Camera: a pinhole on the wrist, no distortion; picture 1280 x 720 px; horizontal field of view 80.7 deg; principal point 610.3 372.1 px. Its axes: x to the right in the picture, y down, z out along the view. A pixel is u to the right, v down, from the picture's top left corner.
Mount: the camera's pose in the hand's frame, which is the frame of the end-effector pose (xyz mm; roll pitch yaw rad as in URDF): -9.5 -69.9 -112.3 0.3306 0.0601 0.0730
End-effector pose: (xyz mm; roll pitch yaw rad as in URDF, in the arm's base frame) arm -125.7 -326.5 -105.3 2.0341 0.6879 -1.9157
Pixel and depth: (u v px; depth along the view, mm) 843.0 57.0 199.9
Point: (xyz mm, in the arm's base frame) -51.0 -273.1 -310.8
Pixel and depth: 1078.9 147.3 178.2
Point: -76.8 -329.1 -308.0
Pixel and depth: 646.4 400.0 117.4
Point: -63.8 -291.1 -179.7
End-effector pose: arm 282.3 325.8 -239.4 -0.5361 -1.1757 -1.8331
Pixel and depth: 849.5 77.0 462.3
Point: 175.8 677.0 88.5
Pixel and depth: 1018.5 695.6 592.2
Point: 607.5 517.8 246.8
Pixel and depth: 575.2 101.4 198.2
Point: 176.3 495.1 -181.8
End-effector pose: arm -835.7 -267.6 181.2 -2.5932 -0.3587 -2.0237
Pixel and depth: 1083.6 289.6 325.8
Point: -705.5 -580.3 216.3
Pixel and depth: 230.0 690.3 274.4
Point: -667.6 -265.2 9.6
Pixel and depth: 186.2 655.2 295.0
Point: -639.3 -256.2 -8.4
